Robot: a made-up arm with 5 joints. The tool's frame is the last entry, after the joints.
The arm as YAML. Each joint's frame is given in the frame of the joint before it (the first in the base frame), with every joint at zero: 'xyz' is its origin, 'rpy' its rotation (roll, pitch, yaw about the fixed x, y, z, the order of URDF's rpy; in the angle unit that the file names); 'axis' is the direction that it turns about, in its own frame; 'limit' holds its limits. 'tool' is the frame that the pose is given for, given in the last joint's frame.
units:
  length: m
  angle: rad
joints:
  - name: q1
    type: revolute
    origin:
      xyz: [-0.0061, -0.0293, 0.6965]
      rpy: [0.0, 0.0, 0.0]
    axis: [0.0, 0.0, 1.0]
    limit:
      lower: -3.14
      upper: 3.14
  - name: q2
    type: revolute
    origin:
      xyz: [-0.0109, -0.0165, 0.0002]
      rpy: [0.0, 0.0, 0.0]
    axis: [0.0, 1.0, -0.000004]
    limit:
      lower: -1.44
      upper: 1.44
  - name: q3
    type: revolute
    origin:
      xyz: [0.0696, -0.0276, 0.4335]
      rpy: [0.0, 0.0, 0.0]
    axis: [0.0, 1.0, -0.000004]
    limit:
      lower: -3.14
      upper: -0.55
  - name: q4
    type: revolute
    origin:
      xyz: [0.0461, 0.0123, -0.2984]
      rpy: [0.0, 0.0, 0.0]
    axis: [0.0, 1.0, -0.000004]
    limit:
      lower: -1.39
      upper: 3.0
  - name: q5
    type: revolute
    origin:
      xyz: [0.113, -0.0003, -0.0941]
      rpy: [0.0, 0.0, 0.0]
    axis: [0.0, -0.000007, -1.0]
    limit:
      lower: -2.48
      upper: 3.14
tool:
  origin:
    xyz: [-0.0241, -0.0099, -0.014]
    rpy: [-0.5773, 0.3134, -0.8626]
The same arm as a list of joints. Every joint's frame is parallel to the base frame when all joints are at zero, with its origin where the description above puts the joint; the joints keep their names.
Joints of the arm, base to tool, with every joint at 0 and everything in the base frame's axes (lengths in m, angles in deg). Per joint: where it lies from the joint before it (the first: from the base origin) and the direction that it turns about. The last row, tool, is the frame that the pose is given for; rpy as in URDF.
q1: axis +z origin -0.0061 -0.0293 0.6965
q2: axis +y origin -0.0109 -0.0165 0.0002
q3: axis +y origin 0.0696 -0.0276 0.4335
q4: axis +y origin 0.0461 0.0123 -0.2984
q5: axis -z origin 0.113 -0.0003 -0.0941
tool: origin -0.0241 -0.0099 -0.014 rpy -33.08 17.96 -49.42
Joint limits (deg, base to tool): -179.91..179.91 -82.51..82.51 -179.91..-31.51 -79.64..171.89 -142.09..179.91

